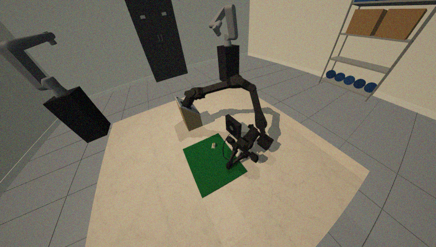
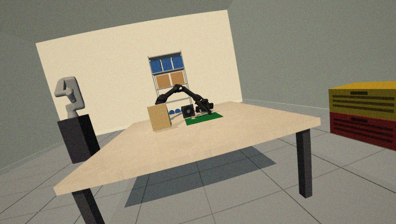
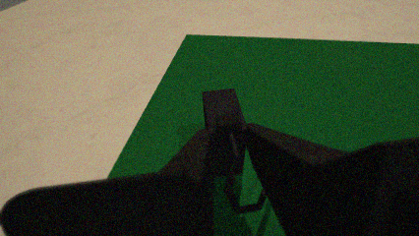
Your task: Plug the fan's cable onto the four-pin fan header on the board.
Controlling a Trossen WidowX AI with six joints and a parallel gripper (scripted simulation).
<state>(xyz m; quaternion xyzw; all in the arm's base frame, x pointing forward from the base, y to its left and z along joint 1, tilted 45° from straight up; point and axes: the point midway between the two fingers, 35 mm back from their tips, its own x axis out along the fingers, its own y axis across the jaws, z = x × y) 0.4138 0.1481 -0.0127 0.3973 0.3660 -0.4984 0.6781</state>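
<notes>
The black plug is 1 cm to the right of my gripper tip and 1 cm below it. Round my gripper tip: four-pin header: 16 cm behind, 4 cm below, 2 cm to the right; then black fan: 18 cm behind, 13 cm to the left, 2 cm above; then green board: 8 cm behind, 7 cm to the right, 5 cm below.
</notes>
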